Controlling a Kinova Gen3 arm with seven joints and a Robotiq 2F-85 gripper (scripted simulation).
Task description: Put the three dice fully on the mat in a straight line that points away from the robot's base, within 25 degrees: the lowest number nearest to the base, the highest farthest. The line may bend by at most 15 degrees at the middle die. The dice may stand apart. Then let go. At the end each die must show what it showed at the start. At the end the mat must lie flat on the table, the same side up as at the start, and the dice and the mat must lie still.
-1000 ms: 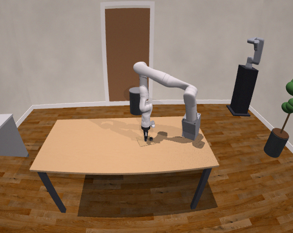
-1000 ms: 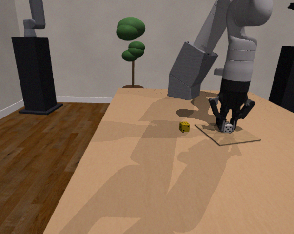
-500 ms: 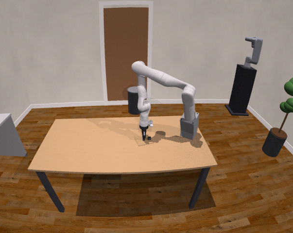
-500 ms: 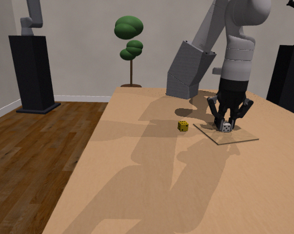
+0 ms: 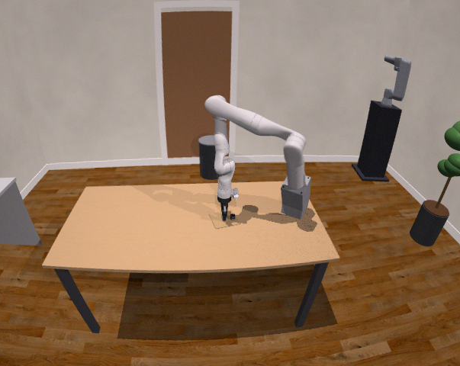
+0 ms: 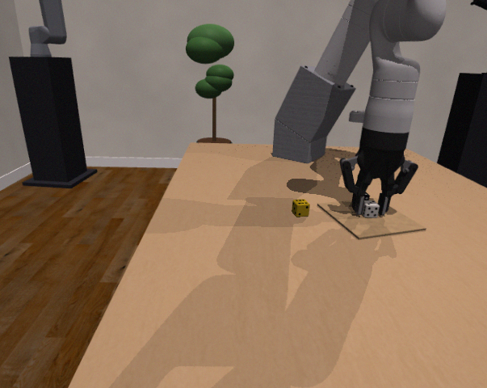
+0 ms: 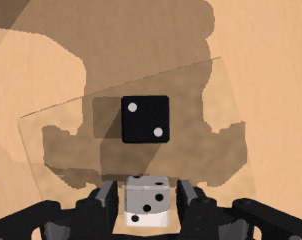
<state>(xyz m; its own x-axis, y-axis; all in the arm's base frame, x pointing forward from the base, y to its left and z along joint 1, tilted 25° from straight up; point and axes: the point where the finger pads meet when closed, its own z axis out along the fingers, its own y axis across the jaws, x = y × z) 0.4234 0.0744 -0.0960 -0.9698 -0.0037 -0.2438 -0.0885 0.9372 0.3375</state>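
Now: hand 1 cm above the white die. From my hand the other things lie so: yellow die 1 cm ahead, 13 cm to the right, 1 cm below; then tan mat 2 cm below; then black die 5 cm behind, 1 cm below.
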